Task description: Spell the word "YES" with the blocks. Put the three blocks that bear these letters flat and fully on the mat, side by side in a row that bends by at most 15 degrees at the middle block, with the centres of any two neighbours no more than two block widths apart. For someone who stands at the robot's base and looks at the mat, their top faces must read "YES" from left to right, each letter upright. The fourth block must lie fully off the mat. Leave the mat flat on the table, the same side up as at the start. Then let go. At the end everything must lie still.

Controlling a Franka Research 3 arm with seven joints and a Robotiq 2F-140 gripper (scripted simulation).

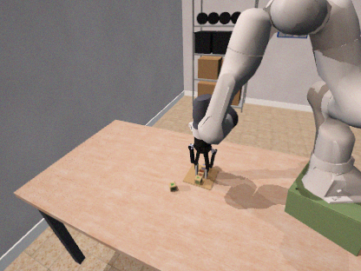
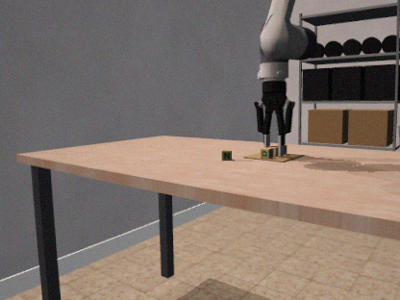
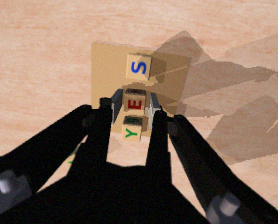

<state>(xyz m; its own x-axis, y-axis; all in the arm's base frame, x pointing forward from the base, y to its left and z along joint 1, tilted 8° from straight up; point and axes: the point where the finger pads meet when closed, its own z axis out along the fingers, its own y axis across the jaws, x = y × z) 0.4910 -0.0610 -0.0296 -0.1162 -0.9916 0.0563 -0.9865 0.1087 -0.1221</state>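
The E block lies 2 cm below my hand. Round my hand: S block (5 cm to the right, 2 cm below, 1 cm behind); Y block (5 cm to the left, 2 cm below, 1 cm ahead); tan mat (4 cm below).
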